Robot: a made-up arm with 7 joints. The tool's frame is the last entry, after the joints. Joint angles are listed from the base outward. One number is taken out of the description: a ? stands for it. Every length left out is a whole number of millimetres.
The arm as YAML. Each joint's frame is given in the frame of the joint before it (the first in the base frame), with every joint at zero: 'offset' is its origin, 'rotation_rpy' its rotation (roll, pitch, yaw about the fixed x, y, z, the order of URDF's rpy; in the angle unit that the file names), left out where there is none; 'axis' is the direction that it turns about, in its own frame. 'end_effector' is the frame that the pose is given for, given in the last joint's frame.
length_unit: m
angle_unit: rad
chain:
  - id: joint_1
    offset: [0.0, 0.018, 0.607]
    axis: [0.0, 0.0, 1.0]
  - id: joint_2
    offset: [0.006, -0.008, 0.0]
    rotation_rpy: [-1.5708, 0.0, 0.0]
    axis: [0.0, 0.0, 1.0]
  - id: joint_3
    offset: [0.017, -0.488, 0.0]
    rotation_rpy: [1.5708, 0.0, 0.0]
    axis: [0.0, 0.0, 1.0]
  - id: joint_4
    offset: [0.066, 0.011, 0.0]
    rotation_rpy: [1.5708, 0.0, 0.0]
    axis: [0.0, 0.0, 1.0]
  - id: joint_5
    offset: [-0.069, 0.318, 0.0]
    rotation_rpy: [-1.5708, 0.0, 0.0]
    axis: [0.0, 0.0, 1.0]
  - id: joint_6
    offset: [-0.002, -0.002, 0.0]
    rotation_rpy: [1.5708, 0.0, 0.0]
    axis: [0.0, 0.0, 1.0]
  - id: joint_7
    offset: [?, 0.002, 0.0]
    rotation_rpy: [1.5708, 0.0, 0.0]
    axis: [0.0, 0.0, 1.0]
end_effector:
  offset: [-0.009, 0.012, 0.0]
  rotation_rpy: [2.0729, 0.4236, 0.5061]
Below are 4 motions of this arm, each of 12 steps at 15 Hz.
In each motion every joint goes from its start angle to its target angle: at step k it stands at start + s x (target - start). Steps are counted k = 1, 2, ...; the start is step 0. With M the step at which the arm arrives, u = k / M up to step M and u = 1 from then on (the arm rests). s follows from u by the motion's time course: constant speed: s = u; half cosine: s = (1 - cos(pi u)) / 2; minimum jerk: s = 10 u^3 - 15 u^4 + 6 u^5.
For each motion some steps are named. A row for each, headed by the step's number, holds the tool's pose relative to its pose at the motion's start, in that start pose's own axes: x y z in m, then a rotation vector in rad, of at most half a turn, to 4 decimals.
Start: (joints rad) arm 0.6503 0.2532 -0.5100 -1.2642 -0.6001 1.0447 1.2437
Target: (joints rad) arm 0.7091 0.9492 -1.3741 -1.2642 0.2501 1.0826 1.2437
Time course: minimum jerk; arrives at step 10
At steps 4, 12:
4: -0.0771 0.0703 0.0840 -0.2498 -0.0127 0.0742
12: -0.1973 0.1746 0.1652 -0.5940 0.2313 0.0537

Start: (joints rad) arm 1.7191 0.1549 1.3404 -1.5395 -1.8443 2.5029 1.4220
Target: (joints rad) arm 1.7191 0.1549 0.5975 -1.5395 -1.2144 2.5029 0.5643
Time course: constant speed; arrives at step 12
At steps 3, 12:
3: -0.0097 0.0106 -0.0733 -0.1412 -0.1313 0.1522
12: 0.0078 -0.0250 -0.2987 -0.5253 -0.3451 0.6114

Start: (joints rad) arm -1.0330 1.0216 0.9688 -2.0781 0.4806 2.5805 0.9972
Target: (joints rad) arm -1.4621 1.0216 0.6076 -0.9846 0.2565 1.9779 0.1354
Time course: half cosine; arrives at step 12
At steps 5, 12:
5: 0.1470 -0.1144 0.1273 0.4202 -0.1160 0.0716
12: 0.4310 -0.4176 0.1223 0.9648 -0.4794 -0.2308

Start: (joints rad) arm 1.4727 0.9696 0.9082 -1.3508 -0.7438 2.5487 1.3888
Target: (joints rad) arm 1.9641 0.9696 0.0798 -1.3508 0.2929 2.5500 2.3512
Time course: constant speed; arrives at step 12
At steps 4, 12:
4: -0.0451 0.0490 -0.0381 -0.3768 0.3542 -0.2321
12: -0.0903 0.1006 -0.0791 -0.8546 1.1105 -0.8896

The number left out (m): 0.055
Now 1 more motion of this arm.
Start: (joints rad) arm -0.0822 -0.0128 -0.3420 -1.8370 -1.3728 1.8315 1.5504
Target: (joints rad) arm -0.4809 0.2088 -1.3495 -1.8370 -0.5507 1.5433 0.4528
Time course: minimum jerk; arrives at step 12
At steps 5, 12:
5: -0.0440 0.1552 -0.1292 -0.5151 -0.3109 0.3579
12: -0.0102 0.2272 -0.4816 -1.3090 -0.0923 1.0879

